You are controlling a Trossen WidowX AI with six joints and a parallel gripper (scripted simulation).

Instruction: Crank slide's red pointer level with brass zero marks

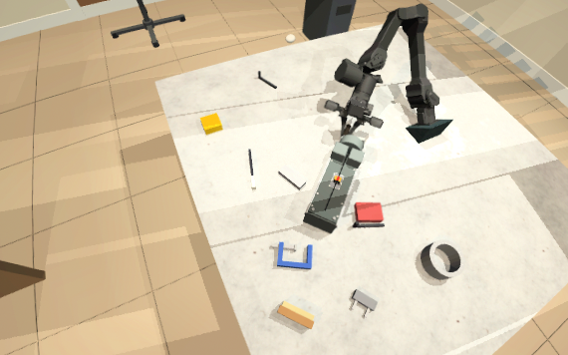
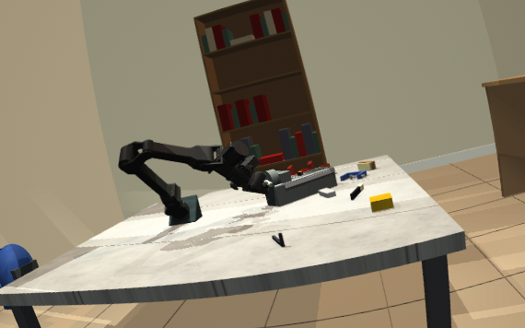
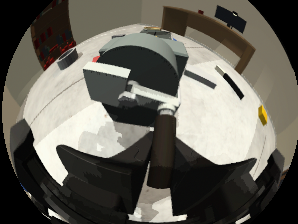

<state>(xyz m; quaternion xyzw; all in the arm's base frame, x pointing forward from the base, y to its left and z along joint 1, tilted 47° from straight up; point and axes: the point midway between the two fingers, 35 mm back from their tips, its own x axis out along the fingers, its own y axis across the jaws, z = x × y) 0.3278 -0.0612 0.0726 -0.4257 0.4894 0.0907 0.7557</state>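
The red pointer lies 120 mm ahead of my gripper tip, 120 mm to the left of it and 20 mm above it. The rest, counted from my gripper tip: grey block: 200 mm ahead, 10 mm to the left, 50 mm below; crank handle: 10 mm behind, 10 mm to the right, 20 mm above; red block: 70 mm ahead, 230 mm to the left, 50 mm below.
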